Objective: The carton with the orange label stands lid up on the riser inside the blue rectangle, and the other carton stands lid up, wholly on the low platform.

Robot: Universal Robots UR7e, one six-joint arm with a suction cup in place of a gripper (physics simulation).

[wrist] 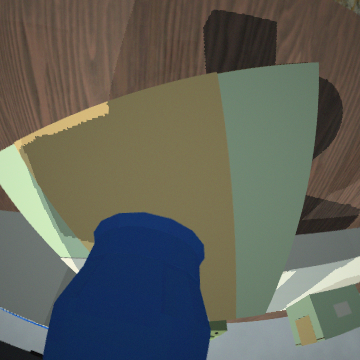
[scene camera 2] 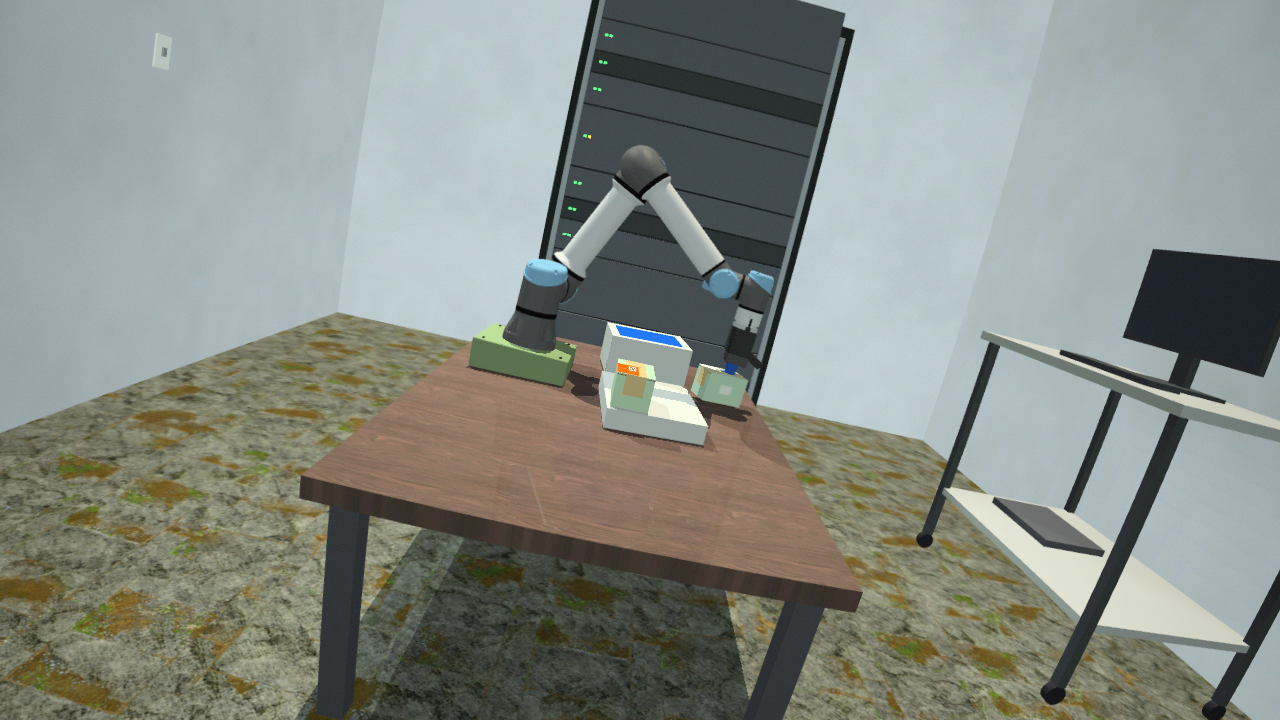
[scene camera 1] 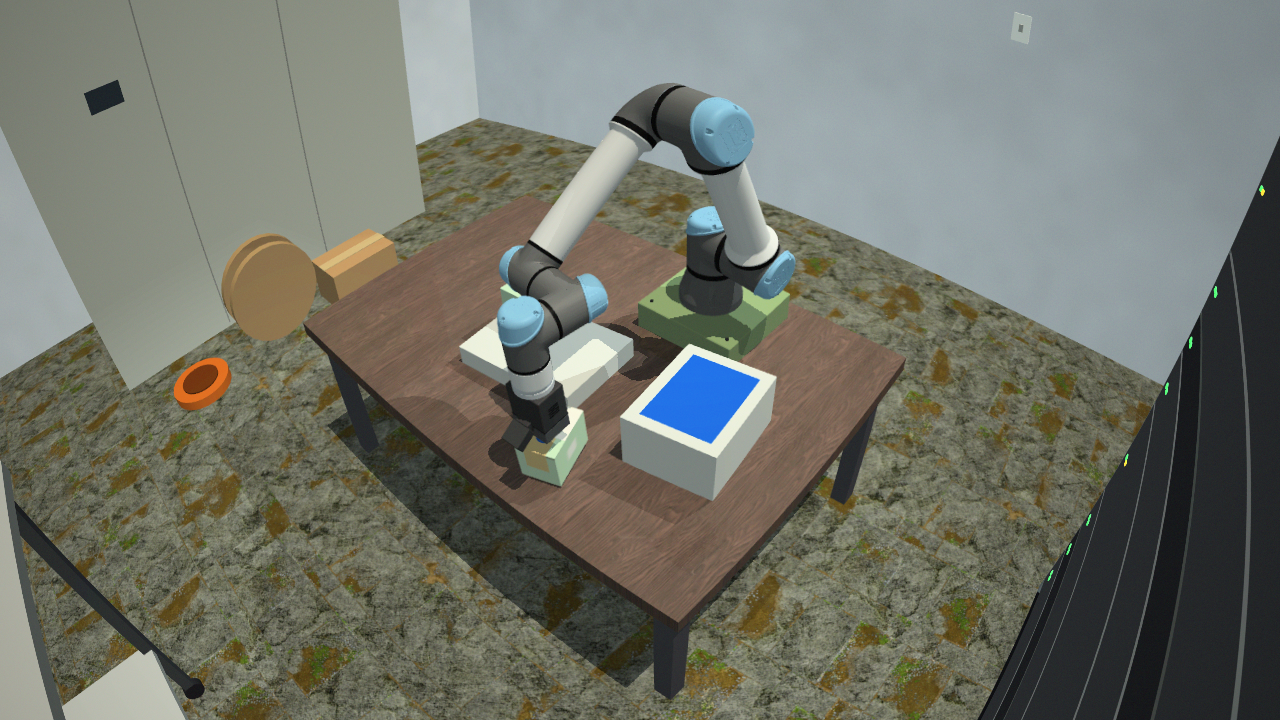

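Note:
The orange-label carton (scene camera 2: 633, 398) (wrist: 332, 325) is pale green and stands on the low white platform (scene camera 1: 483, 347) (scene camera 2: 666, 426), with its orange label on top in scene view 2. The arm mostly hides it in scene view 1. My suction gripper (scene camera 1: 543, 438) (scene camera 2: 731, 368) (wrist: 149, 225) has its blue cup against the upper face of the other pale green carton (scene camera 1: 574, 447) (scene camera 2: 718, 388) (wrist: 270, 150) and holds it close above the table, between platform and front edge. I cannot tell which face is its lid. The white riser (scene camera 1: 666, 456) (scene camera 2: 666, 363) bears the blue rectangle (scene camera 1: 702, 398) (scene camera 2: 648, 336).
The green robot base (scene camera 1: 666, 308) (scene camera 2: 519, 358) stands across the wooden table (scene camera 1: 644, 537) (scene camera 2: 554, 474) from the held carton. The riser is taller than the platform and stands beside it. A dark rack (scene camera 2: 698, 107) and a white cart (scene camera 2: 1100, 385) stand off the table.

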